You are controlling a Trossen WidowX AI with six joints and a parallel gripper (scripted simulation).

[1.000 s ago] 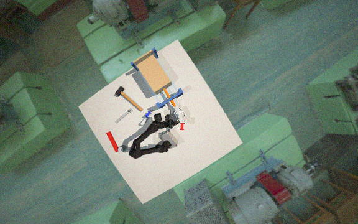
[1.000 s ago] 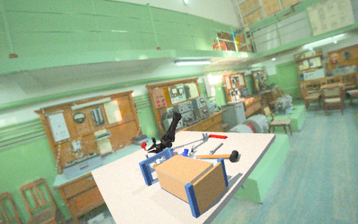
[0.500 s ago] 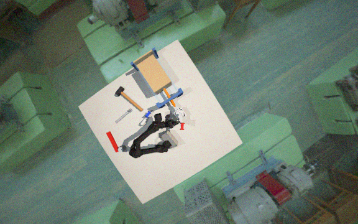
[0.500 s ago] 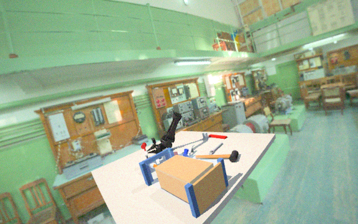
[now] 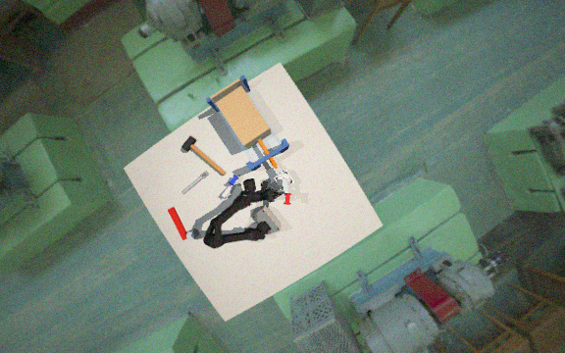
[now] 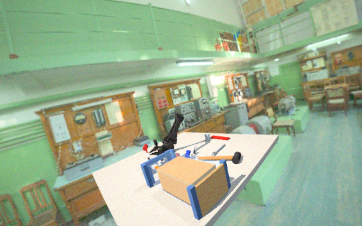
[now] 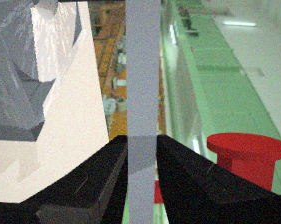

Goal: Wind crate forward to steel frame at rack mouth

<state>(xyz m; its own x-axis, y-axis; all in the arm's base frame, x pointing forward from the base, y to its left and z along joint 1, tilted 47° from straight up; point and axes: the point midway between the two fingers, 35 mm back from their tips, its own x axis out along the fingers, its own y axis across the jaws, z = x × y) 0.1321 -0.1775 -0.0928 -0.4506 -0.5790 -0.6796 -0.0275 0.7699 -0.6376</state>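
Now: gripper tip 30 mm past the red knob, 10 mm to the right of it and 40 mm below it. Also, from my gripper tip: blue steel frame (220 mm ahead, 50 mm to the right, 20 mm below); blue knob (230 mm ahead, 220 mm to the left, 80 mm below); winch (40 mm ahead, 50 mm to the right, 100 mm below).
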